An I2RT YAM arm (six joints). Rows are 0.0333 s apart.
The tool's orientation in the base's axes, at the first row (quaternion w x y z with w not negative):
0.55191 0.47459 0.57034 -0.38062
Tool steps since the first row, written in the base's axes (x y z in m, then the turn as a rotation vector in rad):
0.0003 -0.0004 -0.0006 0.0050 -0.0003 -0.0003
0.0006 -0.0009 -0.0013 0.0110 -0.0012 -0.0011
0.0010 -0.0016 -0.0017 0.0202 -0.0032 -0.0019
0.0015 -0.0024 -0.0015 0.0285 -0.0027 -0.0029
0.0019 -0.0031 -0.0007 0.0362 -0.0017 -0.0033
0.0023 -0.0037 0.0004 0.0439 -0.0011 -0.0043
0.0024 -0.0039 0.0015 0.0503 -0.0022 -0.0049
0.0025 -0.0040 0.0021 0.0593 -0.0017 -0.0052
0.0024 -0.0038 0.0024 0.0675 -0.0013 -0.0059
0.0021 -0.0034 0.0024 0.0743 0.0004 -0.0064
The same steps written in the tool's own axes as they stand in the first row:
0.0006 0.0001 0.0005 0.0006 0.0047 0.0017
0.0012 0.0002 0.0012 0.0016 0.0102 0.0042
0.0016 0.0004 0.0020 0.0027 0.0184 0.0087
0.0013 0.0007 0.0029 0.0042 0.0264 0.0105
0.0004 0.0010 0.0036 0.0052 0.0341 0.0117
-0.0007 0.0013 0.0041 0.0067 0.0415 0.0133
-0.0018 0.0014 0.0042 0.0076 0.0474 0.0161
-0.0024 0.0016 0.0043 0.0085 0.0561 0.0181
-0.0027 0.0015 0.0040 0.0097 0.0640 0.0200
-0.0027 0.0014 0.0036 0.0108 0.0710 0.0202

